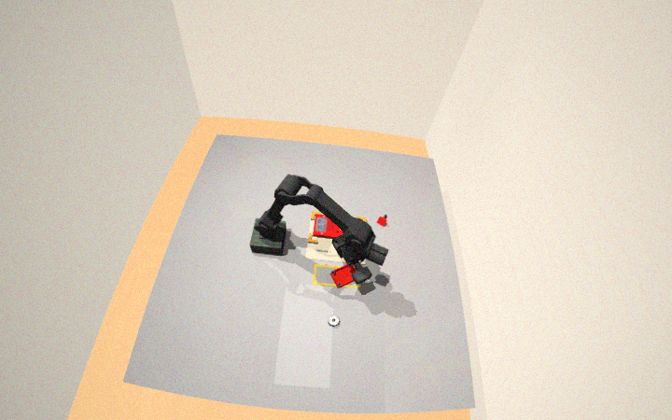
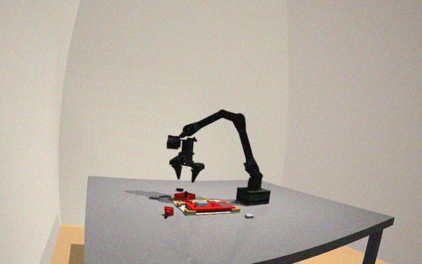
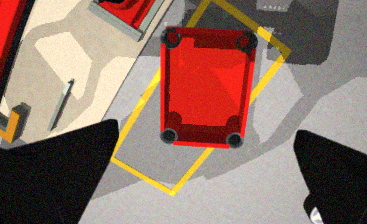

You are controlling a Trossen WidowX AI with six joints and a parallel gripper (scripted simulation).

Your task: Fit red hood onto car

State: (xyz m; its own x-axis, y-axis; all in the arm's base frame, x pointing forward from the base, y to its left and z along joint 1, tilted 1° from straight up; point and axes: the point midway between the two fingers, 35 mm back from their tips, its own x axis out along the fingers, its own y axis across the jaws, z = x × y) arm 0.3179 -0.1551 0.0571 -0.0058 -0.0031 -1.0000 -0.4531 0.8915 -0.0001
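Now: gripper tip 9 cm above the red hood. Round my gripper tip: grey engine block (1 cm ahead, 22 cm to the left, 7 cm below); then cream jig (2 cm behind, 19 cm to the left, 8 cm below).
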